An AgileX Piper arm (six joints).
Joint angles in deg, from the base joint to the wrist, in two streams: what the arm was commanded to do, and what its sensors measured. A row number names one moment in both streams.
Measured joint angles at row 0: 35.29 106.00 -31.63 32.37 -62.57 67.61
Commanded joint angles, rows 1 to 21: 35.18 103.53 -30.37 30.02 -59.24 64.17; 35.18 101.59 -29.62 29.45 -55.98 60.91; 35.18 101.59 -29.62 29.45 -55.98 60.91; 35.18 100.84 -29.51 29.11 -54.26 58.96; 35.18 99.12 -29.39 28.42 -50.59 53.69; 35.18 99.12 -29.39 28.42 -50.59 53.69; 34.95 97.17 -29.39 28.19 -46.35 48.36; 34.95 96.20 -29.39 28.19 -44.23 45.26; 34.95 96.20 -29.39 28.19 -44.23 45.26; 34.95 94.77 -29.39 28.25 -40.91 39.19; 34.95 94.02 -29.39 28.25 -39.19 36.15; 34.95 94.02 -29.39 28.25 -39.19 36.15; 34.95 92.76 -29.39 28.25 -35.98 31.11; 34.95 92.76 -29.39 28.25 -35.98 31.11; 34.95 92.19 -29.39 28.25 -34.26 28.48; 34.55 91.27 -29.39 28.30 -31.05 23.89; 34.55 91.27 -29.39 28.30 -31.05 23.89; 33.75 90.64 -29.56 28.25 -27.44 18.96; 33.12 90.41 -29.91 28.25 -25.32 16.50; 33.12 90.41 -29.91 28.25 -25.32 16.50; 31.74 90.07 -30.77 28.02 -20.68 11.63
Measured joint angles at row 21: 33.40 91.04 -29.68 28.65 -27.10 19.71
